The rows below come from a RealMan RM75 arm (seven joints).
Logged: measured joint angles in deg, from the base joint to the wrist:
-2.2, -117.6, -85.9, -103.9, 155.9, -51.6, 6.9
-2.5, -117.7, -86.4, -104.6, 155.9, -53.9, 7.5
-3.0, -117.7, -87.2, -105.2, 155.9, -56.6, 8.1
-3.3, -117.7, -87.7, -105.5, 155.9, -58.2, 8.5
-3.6, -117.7, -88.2, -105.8, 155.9, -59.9, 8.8
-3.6, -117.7, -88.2, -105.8, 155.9, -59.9, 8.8
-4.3, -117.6, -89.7, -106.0, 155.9, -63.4, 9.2
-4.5, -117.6, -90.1, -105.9, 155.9, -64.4, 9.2
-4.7, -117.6, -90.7, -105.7, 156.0, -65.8, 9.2
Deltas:
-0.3, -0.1, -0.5, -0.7, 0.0, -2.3, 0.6
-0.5, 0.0, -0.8, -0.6, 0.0, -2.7, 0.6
-0.3, 0.0, -0.5, -0.3, 0.0, -1.6, 0.4
-0.3, 0.0, -0.5, -0.3, 0.0, -1.7, 0.3
0.0, 0.0, 0.0, 0.0, 0.0, 0.0, 0.0
-0.7, 0.1, -1.5, -0.2, 0.0, -3.5, 0.4
-0.2, 0.0, -0.4, 0.1, 0.0, -1.0, 0.0
-0.2, 0.0, -0.6, 0.2, 0.1, -1.4, 0.0

